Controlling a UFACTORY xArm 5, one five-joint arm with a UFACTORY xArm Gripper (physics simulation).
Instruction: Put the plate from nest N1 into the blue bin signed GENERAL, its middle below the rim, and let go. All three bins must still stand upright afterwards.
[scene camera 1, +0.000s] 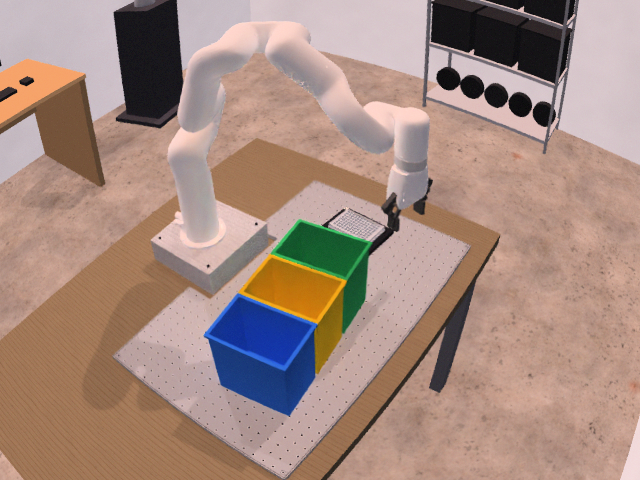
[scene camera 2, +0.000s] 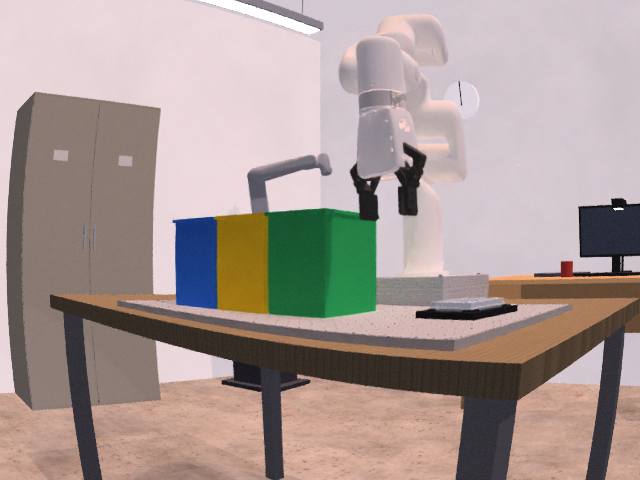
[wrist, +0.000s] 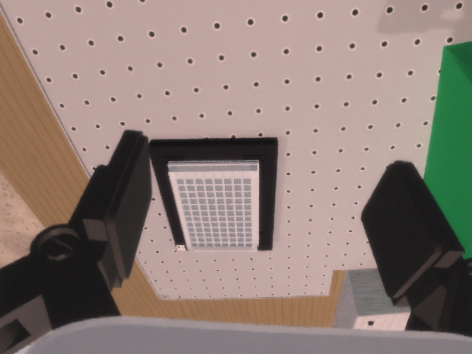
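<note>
Gridded plate (scene camera 1: 348, 222), blue bin (scene camera 1: 265, 354), yellow bin (scene camera 1: 315, 296), green bin (scene camera 1: 329, 251). My gripper (scene camera 2: 388, 217), green bin (scene camera 2: 321, 262), black nest (scene camera 2: 445, 315), gridded plate (scene camera 2: 470, 303), blue bin (scene camera 2: 195, 239). Gridded plate (wrist: 217, 201). Blue bin out of frame in the wrist view. Yellow bin out of frame in the wrist view.
</note>
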